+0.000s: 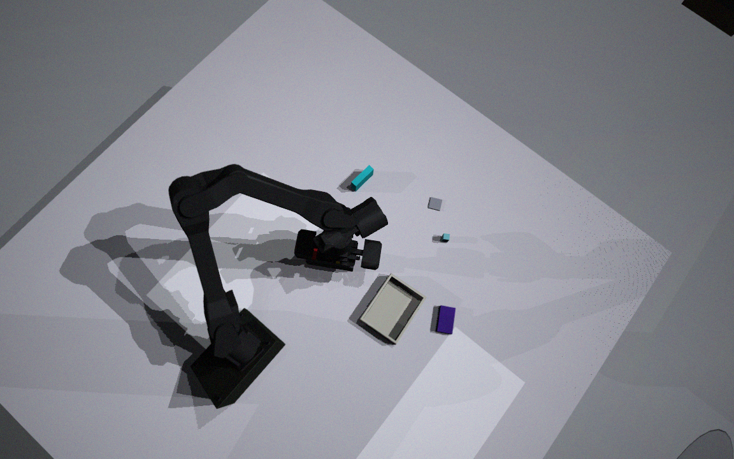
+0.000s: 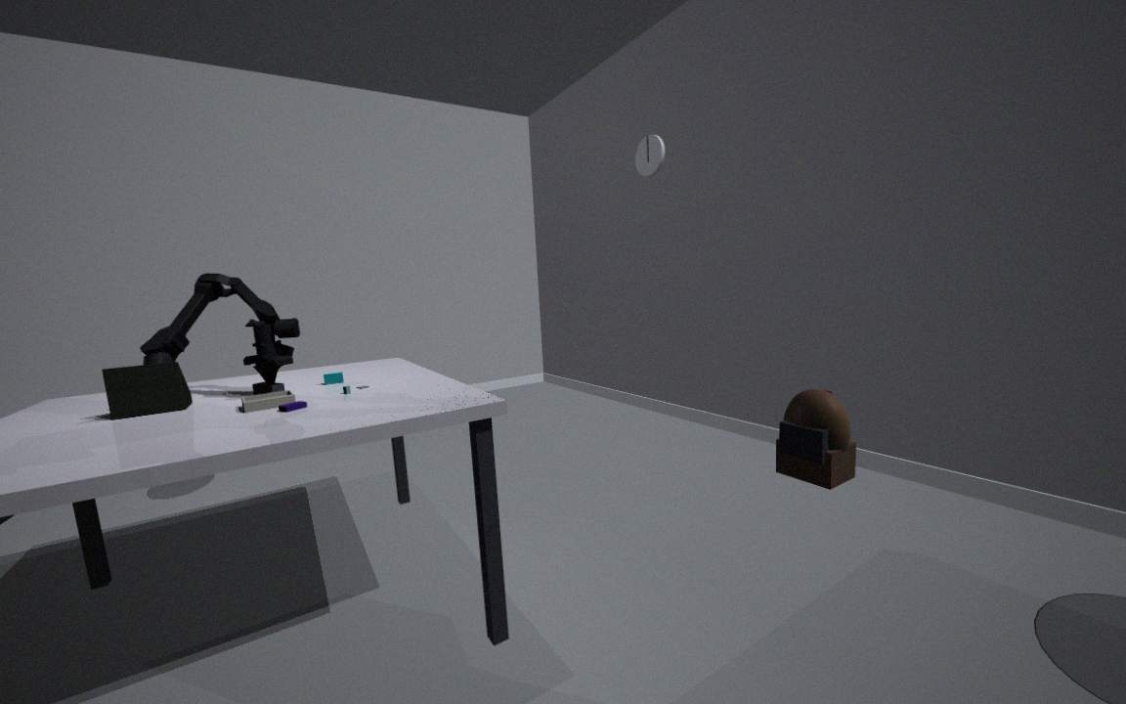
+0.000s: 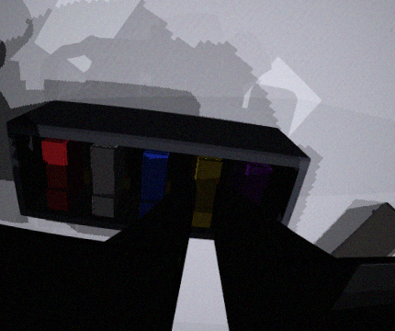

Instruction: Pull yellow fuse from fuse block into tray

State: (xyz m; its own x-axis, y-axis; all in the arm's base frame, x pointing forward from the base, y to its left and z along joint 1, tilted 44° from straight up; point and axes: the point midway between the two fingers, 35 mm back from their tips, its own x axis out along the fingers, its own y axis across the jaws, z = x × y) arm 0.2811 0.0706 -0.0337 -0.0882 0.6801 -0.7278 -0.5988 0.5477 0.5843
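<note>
Right now the beige tray is 170 mm to the right of my gripper tip, 30 mm below it and 10 mm ahead of it. From my gripper tip the other things lie so: yellow fuse 10 mm below; then cyan bar 190 mm ahead, 110 mm to the left, 20 mm below; then small cyan cube 230 mm ahead, 140 mm to the right, 20 mm below.
</note>
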